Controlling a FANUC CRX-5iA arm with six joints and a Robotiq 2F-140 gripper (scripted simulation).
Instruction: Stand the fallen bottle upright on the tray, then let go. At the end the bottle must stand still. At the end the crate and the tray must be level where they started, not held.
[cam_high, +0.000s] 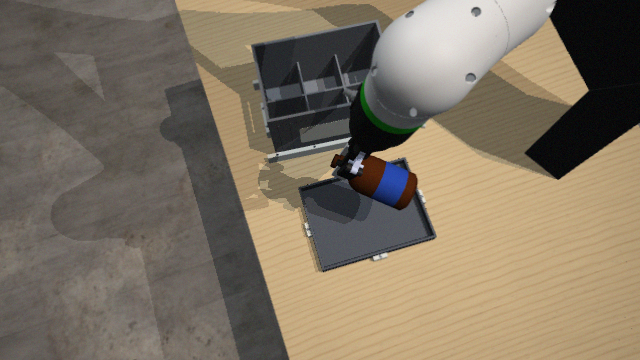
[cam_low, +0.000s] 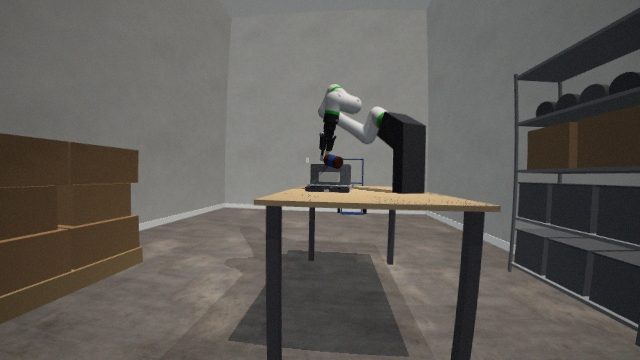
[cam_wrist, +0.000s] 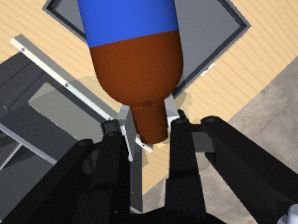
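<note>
Now: the bottle 3 cm behind my hand, 4 cm to the left of it and 3 cm below it. Round my hand: dark grey crate 10 cm behind, 21 cm to the right, 13 cm below; then tray 2 cm behind, 6 cm to the left, 21 cm below.
</note>
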